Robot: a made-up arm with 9 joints.
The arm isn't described. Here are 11 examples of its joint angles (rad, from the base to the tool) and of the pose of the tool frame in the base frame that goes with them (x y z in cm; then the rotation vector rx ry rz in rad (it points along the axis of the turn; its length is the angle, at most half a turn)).
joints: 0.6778 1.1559 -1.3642 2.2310 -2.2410 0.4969 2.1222 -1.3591 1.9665
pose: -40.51 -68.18 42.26 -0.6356 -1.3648 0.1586
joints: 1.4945 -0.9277 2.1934 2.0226 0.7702 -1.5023 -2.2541 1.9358 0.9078
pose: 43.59 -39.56 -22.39 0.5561 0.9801 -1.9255
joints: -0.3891 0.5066 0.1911 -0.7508 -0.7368 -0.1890 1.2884 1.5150 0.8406
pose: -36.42 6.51 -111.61 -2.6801 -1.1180 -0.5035
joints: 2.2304 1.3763 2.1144 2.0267 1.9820 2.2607 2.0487 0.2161 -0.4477
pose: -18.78 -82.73 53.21 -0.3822 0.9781 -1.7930
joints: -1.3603 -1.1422 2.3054 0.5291 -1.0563 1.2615 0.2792 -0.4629 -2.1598
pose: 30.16 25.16 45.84 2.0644 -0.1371 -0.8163
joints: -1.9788 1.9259 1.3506 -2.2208 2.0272 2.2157 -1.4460 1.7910 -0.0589
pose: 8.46 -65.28 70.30 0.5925 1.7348 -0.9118
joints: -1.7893 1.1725 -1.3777 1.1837 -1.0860 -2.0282 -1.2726 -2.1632 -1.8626
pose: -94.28 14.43 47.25 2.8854 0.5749 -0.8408
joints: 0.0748 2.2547 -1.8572 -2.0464 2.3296 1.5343 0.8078 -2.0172 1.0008
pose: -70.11 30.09 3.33 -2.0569 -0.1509 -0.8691
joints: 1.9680 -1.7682 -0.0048 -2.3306 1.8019 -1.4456 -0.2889 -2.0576 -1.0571
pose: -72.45 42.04 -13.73 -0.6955 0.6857 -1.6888
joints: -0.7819 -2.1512 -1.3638 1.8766 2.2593 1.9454 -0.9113 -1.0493 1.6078
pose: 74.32 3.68 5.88 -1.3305 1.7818 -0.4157
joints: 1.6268 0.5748 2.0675 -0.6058 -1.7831 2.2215 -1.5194 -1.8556 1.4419
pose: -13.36 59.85 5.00 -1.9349 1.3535 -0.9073
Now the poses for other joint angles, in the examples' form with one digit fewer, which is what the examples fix.
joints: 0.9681 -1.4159 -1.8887 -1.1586 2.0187 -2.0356 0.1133 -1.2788 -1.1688
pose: 50.7 -57.0 31.1 -0.227 -1.978 -0.568
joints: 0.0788 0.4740 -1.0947 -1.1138 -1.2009 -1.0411 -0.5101 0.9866 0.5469
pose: -74.4 -2.1 1.4 1.207 0.362 -2.655
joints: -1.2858 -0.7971 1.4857 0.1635 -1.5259 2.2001 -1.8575 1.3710 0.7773
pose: 6.0 2.7 16.8 2.750 -0.313 1.277
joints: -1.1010 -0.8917 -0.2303 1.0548 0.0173 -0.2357 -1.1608 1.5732 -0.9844
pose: 20.7 74.4 10.3 -1.592 0.462 1.467
